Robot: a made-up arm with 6 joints. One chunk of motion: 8 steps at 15 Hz.
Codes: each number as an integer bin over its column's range. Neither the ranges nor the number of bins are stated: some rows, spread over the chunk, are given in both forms.
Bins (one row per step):
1: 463 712 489 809 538 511
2: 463 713 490 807 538 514
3: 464 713 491 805 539 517
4: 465 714 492 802 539 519
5: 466 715 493 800 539 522
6: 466 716 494 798 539 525
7: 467 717 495 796 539 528
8: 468 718 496 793 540 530
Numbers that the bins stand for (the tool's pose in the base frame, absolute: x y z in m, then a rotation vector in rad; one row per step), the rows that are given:
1: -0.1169 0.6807 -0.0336 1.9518 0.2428 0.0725
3: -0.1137 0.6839 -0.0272 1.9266 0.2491 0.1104
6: -0.1073 0.6935 -0.0176 1.8824 0.2491 0.1608
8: -0.1009 0.6999 -0.0112 1.8509 0.2554 0.1923
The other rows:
2: -0.1169 0.6839 -0.0304 1.9392 0.2428 0.0914
4: -0.1105 0.6871 -0.0240 1.9077 0.2491 0.1230
5: -0.1073 0.6903 -0.0208 1.8950 0.2491 0.1419
7: -0.1041 0.6967 -0.0144 1.8698 0.2491 0.1797

